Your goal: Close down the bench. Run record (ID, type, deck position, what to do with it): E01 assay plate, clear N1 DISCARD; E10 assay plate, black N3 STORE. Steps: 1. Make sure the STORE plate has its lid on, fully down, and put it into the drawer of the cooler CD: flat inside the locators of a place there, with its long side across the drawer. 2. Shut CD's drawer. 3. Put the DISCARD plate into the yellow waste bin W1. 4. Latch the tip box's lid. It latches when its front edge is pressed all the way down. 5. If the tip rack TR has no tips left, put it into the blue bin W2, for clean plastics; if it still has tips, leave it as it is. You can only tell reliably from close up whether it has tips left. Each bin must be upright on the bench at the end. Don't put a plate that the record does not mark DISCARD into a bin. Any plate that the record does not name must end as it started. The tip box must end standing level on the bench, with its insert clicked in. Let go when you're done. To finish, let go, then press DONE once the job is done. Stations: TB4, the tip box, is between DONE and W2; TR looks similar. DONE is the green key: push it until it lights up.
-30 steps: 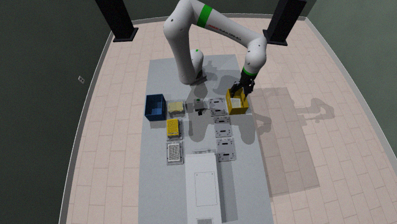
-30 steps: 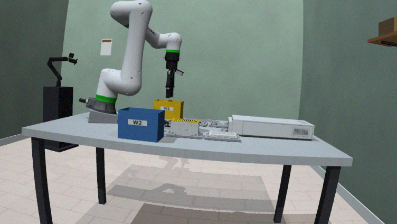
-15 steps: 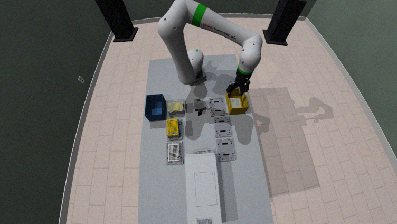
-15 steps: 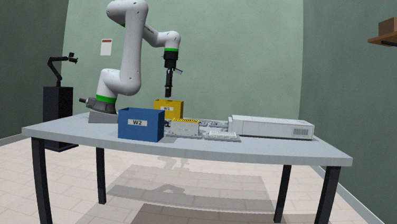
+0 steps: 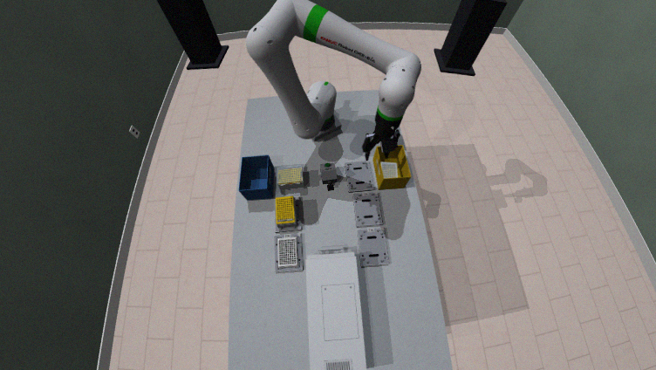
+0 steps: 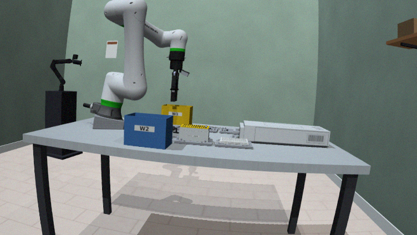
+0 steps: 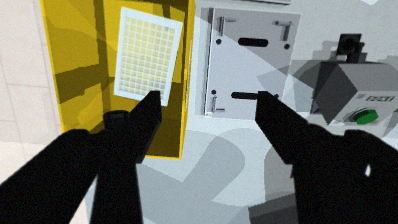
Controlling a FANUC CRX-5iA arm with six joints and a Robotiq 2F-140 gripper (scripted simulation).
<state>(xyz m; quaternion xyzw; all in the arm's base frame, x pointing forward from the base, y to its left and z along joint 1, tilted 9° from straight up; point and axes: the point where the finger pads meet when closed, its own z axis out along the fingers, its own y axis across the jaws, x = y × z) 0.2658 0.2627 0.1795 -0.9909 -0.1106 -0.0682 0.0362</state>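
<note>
Right now my hand is 220 mm to the left of the green DONE key, 110 mm above it and 10 mm short of it. Also, from my hand: clear tip box lid: 390 mm to the right, 120 mm below, 70 mm ahead; yellow bin W1: 140 mm below, 90 mm to the left; yellow tip rack TR: 400 mm to the right, 240 mm ahead, 120 mm below.
</note>
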